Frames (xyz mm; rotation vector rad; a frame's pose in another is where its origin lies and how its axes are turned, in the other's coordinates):
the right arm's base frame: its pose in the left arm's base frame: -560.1 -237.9 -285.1 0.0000 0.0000 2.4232
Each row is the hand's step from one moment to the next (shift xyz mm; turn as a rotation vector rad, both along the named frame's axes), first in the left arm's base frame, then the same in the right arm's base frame.
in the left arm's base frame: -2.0 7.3 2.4 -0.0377 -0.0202 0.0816
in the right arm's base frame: 6.3 -4.2 2.4 0.0151 0.0400 0.0816
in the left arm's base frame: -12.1 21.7 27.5 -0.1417 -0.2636 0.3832
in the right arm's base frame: 23.4 -8.4 27.5 -0.0668 0.2917 0.3832
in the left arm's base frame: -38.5 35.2 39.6 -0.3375 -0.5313 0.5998
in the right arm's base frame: 52.2 -1.2 39.6 -0.0956 0.6221 0.5998
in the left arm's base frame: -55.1 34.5 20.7 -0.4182 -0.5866 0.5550
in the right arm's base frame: 64.2 10.3 20.7 -0.0712 0.7169 0.5550
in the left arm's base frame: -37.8 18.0 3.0 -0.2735 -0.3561 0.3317
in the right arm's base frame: 40.3 11.3 3.0 -0.0285 0.4481 0.3317
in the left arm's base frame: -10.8 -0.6 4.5 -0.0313 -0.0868 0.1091
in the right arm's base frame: 7.7 7.6 4.5 -0.0336 0.0859 0.1091
